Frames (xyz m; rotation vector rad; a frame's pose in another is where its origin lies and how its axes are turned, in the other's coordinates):
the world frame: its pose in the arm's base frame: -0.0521 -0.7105 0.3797 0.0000 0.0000 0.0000
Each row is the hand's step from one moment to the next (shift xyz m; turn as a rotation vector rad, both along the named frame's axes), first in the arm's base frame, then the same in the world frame.
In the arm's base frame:
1: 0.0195 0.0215 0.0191 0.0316 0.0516 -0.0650
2: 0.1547 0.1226 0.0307 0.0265 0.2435 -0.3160
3: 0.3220 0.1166 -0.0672 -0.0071 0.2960 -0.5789
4: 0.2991 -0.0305 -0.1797 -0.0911 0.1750 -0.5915
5: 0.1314 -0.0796 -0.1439 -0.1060 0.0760 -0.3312
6: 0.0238 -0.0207 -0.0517 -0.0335 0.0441 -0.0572
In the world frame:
1: 0.0195 0.0215 0.0191 0.0316 0.0516 -0.0650
2: 0.1547 0.1226 0.0307 0.0265 0.2435 -0.3160
3: 0.3220 0.1166 -0.0672 -0.0071 0.2960 -0.5789
4: 0.2991 -0.0305 -0.1797 -0.0911 0.1750 -0.5915
5: 0.1314 -0.0796 -0.1439 -0.1060 0.0760 -0.3312
6: 0.0238 -0.0207 -0.0517 -0.0335 0.0441 -0.0572

